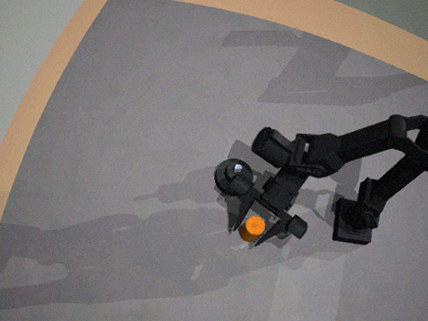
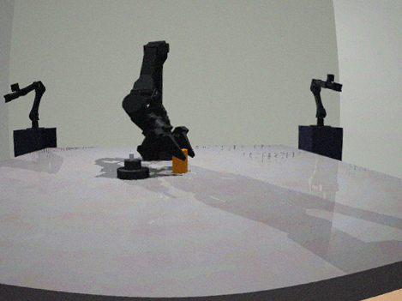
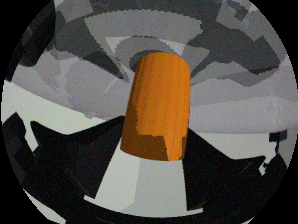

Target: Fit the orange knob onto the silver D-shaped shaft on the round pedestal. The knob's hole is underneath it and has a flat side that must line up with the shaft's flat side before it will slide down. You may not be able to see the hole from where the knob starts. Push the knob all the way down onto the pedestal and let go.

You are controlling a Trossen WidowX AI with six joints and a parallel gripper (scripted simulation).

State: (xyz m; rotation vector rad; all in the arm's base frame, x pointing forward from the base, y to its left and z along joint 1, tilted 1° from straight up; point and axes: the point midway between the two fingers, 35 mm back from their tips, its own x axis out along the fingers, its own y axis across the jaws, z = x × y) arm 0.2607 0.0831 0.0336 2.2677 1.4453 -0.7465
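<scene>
My gripper tip is now 30 mm to the left of the orange knob and 10 mm past it. Also, from my gripper tip: dark round pedestal 150 mm to the right, 50 mm ahead, 10 mm below.
</scene>
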